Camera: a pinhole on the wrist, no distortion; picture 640 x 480 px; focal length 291.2 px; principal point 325.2 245.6 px. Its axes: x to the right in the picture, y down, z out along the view. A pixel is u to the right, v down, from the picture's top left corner.
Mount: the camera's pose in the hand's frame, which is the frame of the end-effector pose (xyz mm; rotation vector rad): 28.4 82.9 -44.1 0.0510 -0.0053 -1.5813
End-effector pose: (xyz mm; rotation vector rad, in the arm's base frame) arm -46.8 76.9 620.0 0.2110 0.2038 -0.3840
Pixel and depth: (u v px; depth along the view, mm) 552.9 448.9 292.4
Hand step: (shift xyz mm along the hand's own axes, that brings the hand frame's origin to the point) 219.5 -156.4 248.6
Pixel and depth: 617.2 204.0 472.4
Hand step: -60.9 -403.4 411.5
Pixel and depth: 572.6 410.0 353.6
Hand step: 212.1 -229.8 307.5
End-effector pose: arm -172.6 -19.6 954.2 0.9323 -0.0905 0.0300
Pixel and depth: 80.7 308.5 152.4
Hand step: 57.1 206.0 113.1
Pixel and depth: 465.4 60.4 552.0
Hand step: -345.0 -194.7 487.0
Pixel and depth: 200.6 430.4 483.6
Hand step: 319.8 272.3 456.0
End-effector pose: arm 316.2 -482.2 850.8 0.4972 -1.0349 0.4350
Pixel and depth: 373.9 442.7 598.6
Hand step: 410.7 -39.0 565.4
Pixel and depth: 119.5 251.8 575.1
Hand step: 24.1 472.2 542.7
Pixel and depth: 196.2 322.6 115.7
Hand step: 55.3 130.4 74.1
